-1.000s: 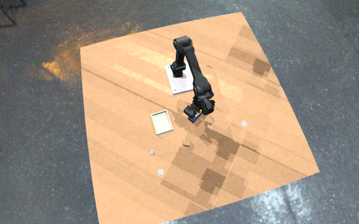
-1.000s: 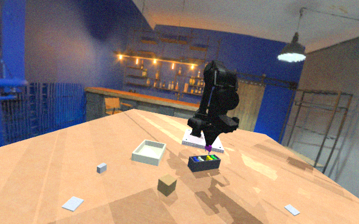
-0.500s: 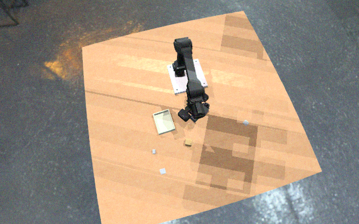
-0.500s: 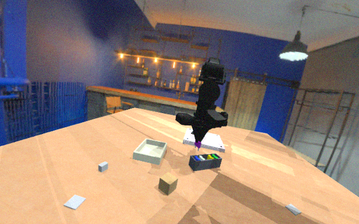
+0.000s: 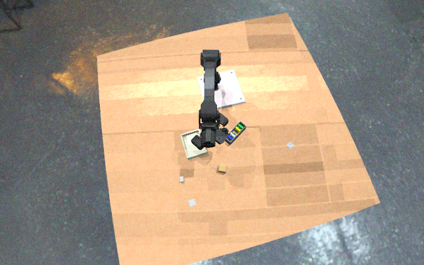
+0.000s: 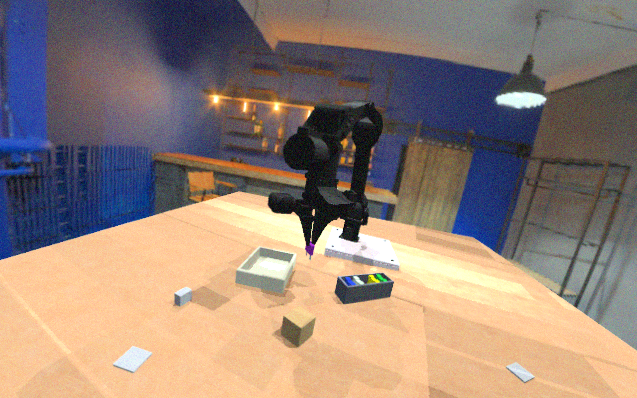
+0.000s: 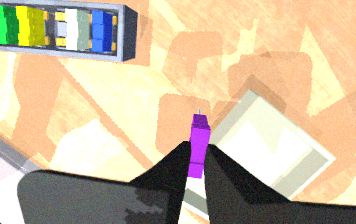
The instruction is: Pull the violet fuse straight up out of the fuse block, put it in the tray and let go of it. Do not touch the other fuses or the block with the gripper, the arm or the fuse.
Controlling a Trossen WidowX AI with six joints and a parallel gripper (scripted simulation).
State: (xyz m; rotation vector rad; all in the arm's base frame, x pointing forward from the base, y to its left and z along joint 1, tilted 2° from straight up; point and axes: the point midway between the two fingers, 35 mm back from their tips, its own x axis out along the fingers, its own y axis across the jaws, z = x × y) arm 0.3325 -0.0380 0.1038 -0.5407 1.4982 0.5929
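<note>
Now: gripper tip 90 mm to the left of the pale tray and 90 mm above it. The rest, counted from my gripper tip: violet fuse: 10 mm below; then brown cube: 140 mm ahead, 40 mm to the left, 80 mm below.
</note>
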